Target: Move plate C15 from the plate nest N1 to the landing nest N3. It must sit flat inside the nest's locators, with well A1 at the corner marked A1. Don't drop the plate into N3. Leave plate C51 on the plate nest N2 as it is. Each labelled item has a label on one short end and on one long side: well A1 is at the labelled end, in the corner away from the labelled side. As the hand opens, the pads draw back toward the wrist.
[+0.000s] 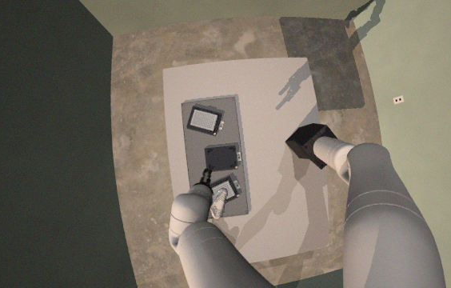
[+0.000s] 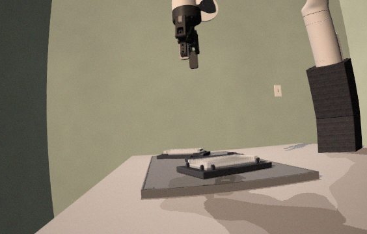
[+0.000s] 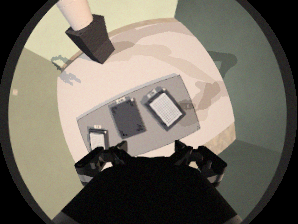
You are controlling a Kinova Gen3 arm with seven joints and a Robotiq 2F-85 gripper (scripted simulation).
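The plate nest N1 lies 300 mm to the right of my hand, 250 mm below it and 30 mm behind it. From my hand the other things lie so: nest label: 260 mm below, 250 mm to the right, 120 mm behind; then black nest N2: 250 mm below, 100 mm to the left, 40 mm behind; then landing nest N3: 250 mm below, 80 mm to the right, 80 mm behind.
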